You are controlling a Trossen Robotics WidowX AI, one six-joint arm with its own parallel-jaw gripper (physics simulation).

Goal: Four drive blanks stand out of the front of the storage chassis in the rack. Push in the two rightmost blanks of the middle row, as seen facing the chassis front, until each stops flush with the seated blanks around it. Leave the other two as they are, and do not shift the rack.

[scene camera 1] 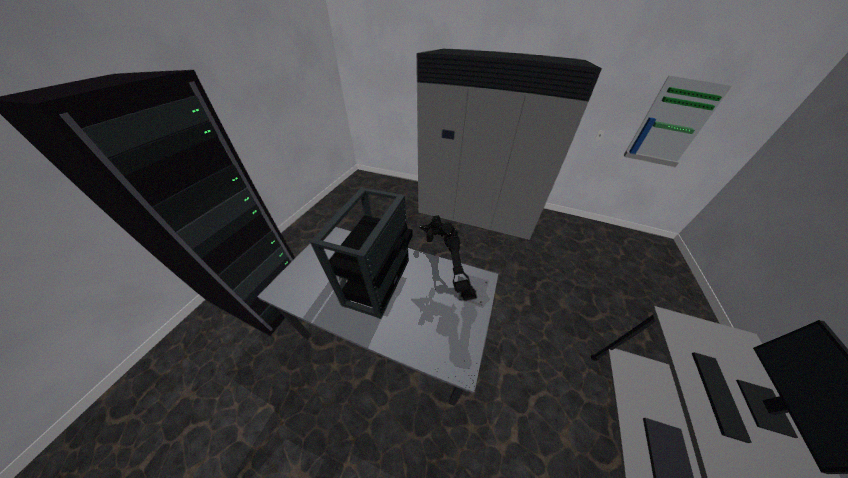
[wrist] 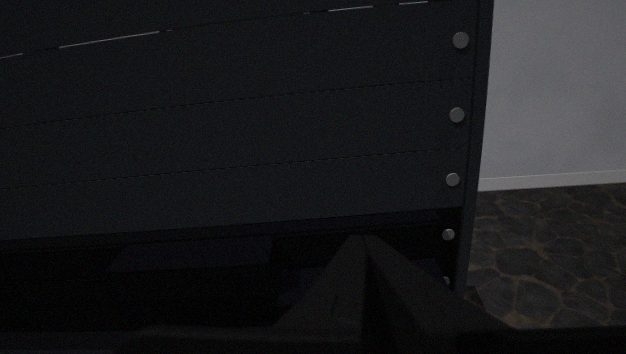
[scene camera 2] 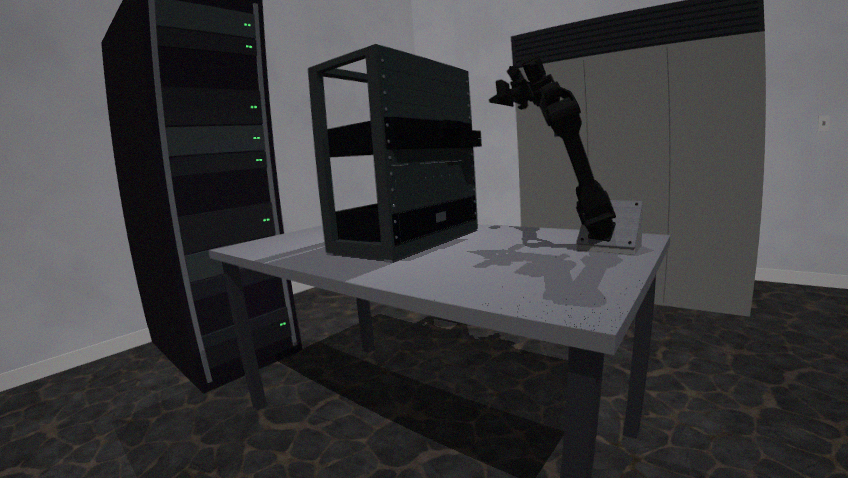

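Where they show: gripper, fingertip midpoint: point(scene camera 1: 419, 226) point(wrist: 361, 248) point(scene camera 2: 489, 101); arm's base, link origin: point(scene camera 1: 470, 293) point(scene camera 2: 602, 230).
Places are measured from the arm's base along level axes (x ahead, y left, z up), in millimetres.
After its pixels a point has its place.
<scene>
The open-frame rack point(scene camera 1: 369, 285) @[y 385, x 470, z 315 mm] point(scene camera 2: 383, 195) @[y 386, x 470, z 136 mm] point(wrist: 472, 175) @[y -112, x 517, z 371 mm] stands on the table with the dark storage chassis point(scene camera 2: 415, 133) @[y 257, x 454, z 304 mm] point(wrist: 50, 285) @[y 207, x 460, z 314 mm] in it. In the wrist view, one drive blank point(wrist: 195, 254) @[y 71, x 462, z 346 mm] stands out left of the fingers. Another protruding blank point(wrist: 300, 280) @[y 6, x 472, z 318 mm] sits lower and further right, largely hidden behind the fingers. In scene camera 2, a protruding blank point(scene camera 2: 476, 138) @[y -62, x 463, z 290 mm] shows at the chassis's far end. How far each stands out is too dark to tell. My gripper point(scene camera 1: 422, 228) @[y -40, x 384, z 410 mm] point(scene camera 2: 491, 100) @[y -40, x 384, z 410 mm] point(wrist: 361, 248) @[y -40, x 384, z 410 mm] is shut and empty, in front of the chassis's right part, slightly above the protruding blank's level in scene camera 2.
Blank panels point(wrist: 240, 130) @[y 37, x 496, z 418 mm] with screws fill the rack above the chassis. A second unit point(scene camera 2: 415, 224) @[y 272, x 467, z 36 mm] sits at the rack's bottom. The arm's base plate point(scene camera 2: 626, 222) @[y -29, x -62, z 22 mm] stands on the white table point(scene camera 1: 415, 350) @[y 466, x 176, z -55 mm] point(scene camera 2: 427, 285) @[y 487, x 232, z -55 mm]. A tall server cabinet point(scene camera 1: 142, 195) point(scene camera 2: 133, 178) and a grey cabinet point(scene camera 1: 486, 154) point(scene camera 2: 706, 178) stand beyond.
</scene>
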